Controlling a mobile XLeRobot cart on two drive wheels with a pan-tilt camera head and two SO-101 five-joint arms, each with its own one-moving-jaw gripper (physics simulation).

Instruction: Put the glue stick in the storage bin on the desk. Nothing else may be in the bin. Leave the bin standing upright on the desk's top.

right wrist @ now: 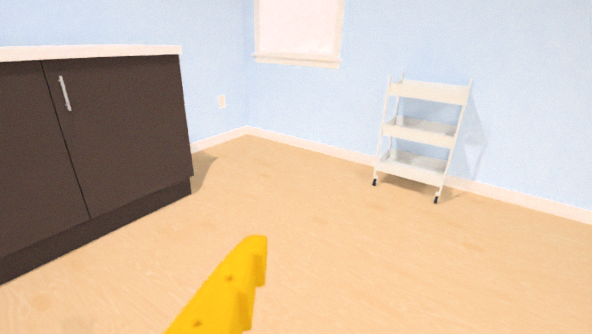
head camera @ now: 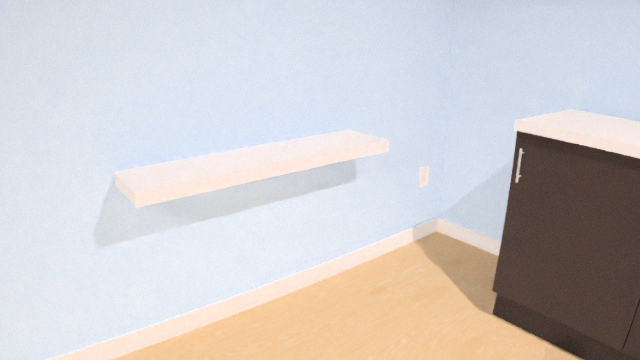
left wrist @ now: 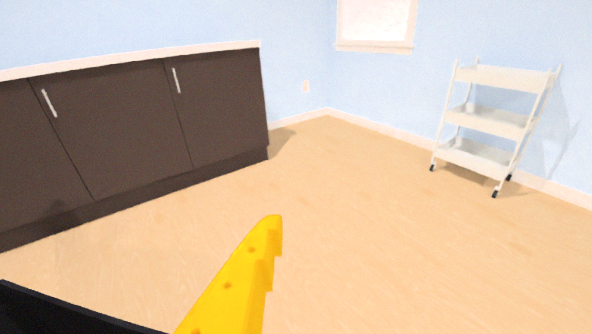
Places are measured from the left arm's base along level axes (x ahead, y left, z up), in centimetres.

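Where they show: left hand at its tool point: (left wrist: 281, 229); right hand at its tool point: (right wrist: 265, 254).
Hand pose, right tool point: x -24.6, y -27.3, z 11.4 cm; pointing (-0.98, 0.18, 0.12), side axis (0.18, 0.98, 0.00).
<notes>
After its pixels a point has its place.
The glue stick, the storage bin and the desk do not show in the head view or in either wrist view. My left gripper (left wrist: 273, 237) shows one yellow notched jaw at the bottom middle of the left wrist view; its moving jaw is out of the picture, so it is fully open. My right gripper (right wrist: 257, 255) shows one yellow notched jaw at the bottom middle of the right wrist view and is also fully open. No object touches either visible jaw, and both point out over the wooden floor.
A white wall shelf (head camera: 250, 167) {x 43.7, y -159.9, z -2.5 cm} hangs at the left in the head view. A dark cabinet (head camera: 570, 215) {x -72.7, y -167.4, z -17.5 cm} (left wrist: 120, 120) {x -117.2, y -123.4, z -19.4 cm} (right wrist: 125, 130) {x -156.3, y -84.6, z -24.3 cm} with a pale top stands by the wall. A white three-tier cart (left wrist: 505, 77) {x -162.0, y 82.0, z -6.2 cm} (right wrist: 430, 92) {x -163.4, y 80.6, z -7.0 cm} stands near a wall beyond the floor (left wrist: 375, 240) {x -107.0, y 16.2, z -77.5 cm}.
</notes>
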